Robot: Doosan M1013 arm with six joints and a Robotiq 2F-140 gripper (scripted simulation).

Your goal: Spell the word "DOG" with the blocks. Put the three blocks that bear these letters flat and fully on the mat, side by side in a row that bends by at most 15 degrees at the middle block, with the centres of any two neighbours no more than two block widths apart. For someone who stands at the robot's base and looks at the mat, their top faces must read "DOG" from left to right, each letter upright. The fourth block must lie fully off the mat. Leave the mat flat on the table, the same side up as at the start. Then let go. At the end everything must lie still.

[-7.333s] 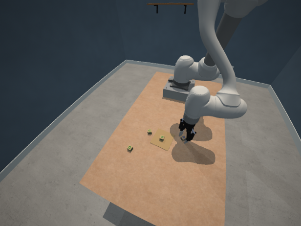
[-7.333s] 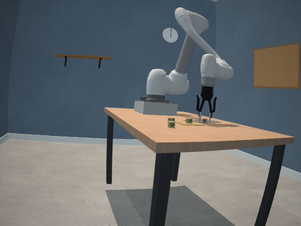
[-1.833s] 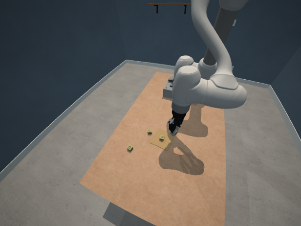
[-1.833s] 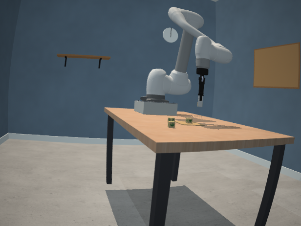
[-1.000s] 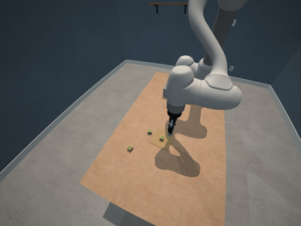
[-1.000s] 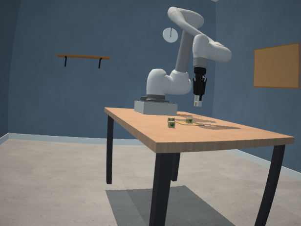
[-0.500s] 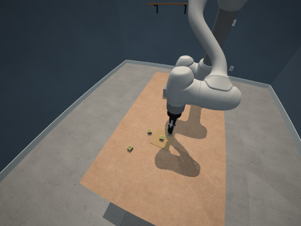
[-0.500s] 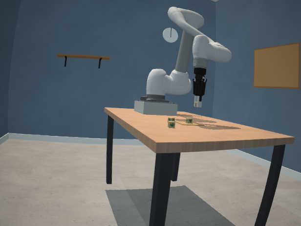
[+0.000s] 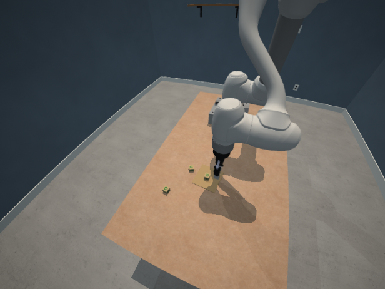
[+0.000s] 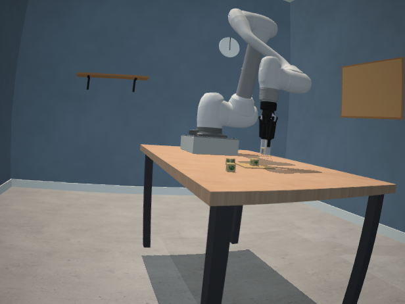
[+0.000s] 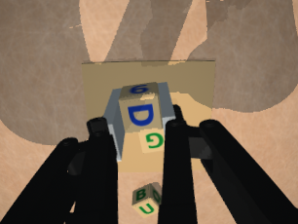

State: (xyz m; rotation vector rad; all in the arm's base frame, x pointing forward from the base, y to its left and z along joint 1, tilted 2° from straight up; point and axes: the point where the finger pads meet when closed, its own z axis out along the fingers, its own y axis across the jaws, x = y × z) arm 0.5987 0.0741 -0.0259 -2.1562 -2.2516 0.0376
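The G block is 10 mm ahead of my hand, 50 mm to the right of it and 70 mm below it. Also, from my hand: D block (20 mm below); then tan mat (50 mm to the right, 90 mm below).
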